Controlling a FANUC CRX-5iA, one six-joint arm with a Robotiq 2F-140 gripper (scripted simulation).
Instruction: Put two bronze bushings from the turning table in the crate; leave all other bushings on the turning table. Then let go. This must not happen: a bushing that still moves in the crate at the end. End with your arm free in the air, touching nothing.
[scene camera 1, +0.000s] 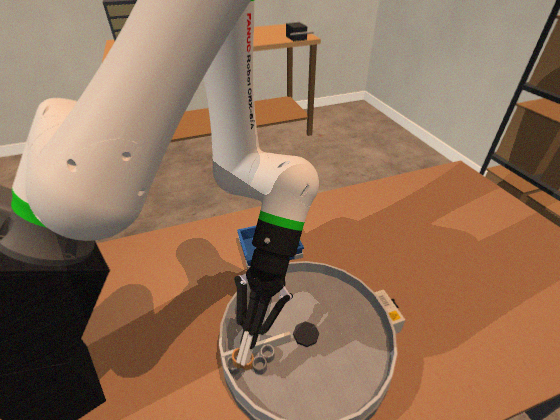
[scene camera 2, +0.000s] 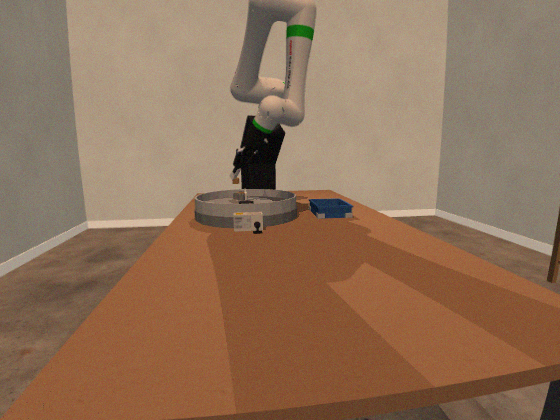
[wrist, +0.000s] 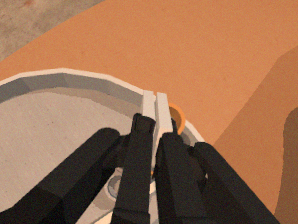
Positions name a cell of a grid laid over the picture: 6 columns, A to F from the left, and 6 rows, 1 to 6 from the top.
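A blue crate (scene camera 2: D3) is visible, as is a turning table (scene camera 1: D6); the wrist view also shows the turning table (wrist: B4). I see my gripper (scene camera 1: C6), and the wrist view shows my gripper (wrist: D3) too.
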